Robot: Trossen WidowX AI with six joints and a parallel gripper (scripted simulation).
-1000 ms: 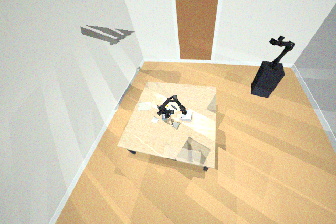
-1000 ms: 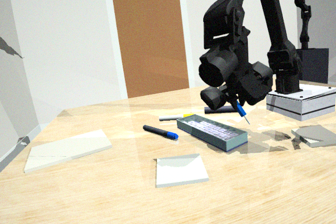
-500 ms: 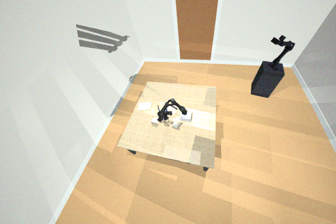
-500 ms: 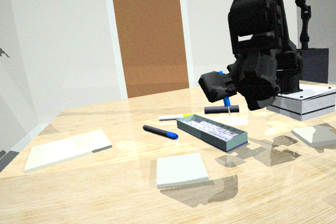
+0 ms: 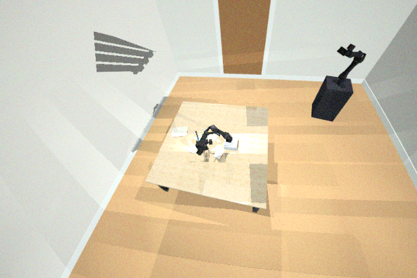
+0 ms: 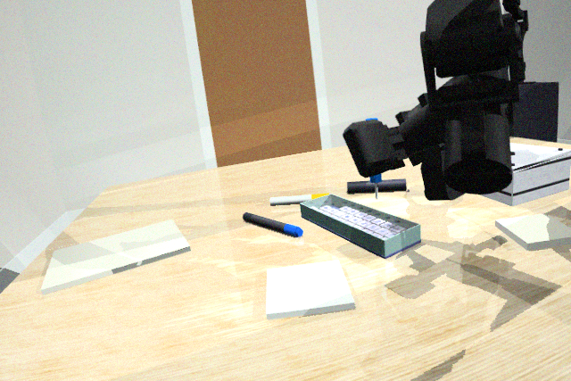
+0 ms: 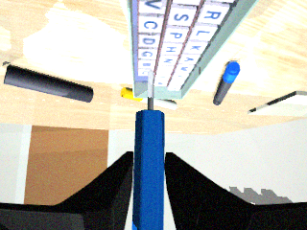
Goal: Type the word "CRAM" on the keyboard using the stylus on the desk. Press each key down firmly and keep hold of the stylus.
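My gripper tip is 9 cm above the keyboard, 3 cm short of it and 2 cm to the left of it. From my gripper tip the other things lie so: stylus tip: 5 cm below; then blue stylus: 1 cm below.
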